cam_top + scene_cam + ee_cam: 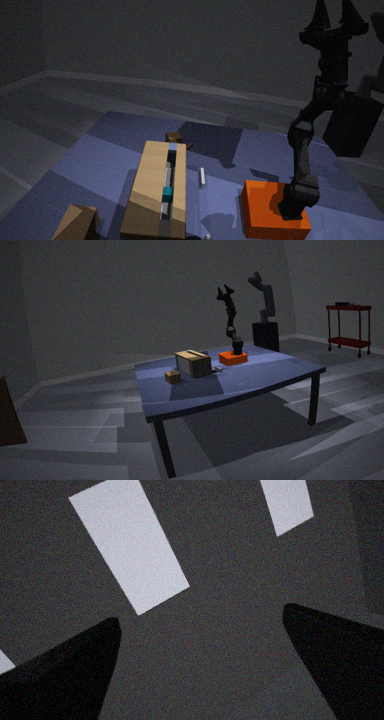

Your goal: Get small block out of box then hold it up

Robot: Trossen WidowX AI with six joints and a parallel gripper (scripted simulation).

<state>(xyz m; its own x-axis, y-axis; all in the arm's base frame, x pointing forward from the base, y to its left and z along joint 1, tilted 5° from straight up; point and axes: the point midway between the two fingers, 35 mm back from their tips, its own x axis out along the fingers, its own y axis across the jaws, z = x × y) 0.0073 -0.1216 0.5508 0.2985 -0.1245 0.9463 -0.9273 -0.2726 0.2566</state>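
The teal block lies 57 cm below my gripper tip, 34 cm ahead of it and 5 cm to the left of it. Round my gripper tip: box 59 cm below, 32 cm ahead, 3 cm to the left; thin stick 65 cm below, 30 cm to the right, 30 cm ahead.
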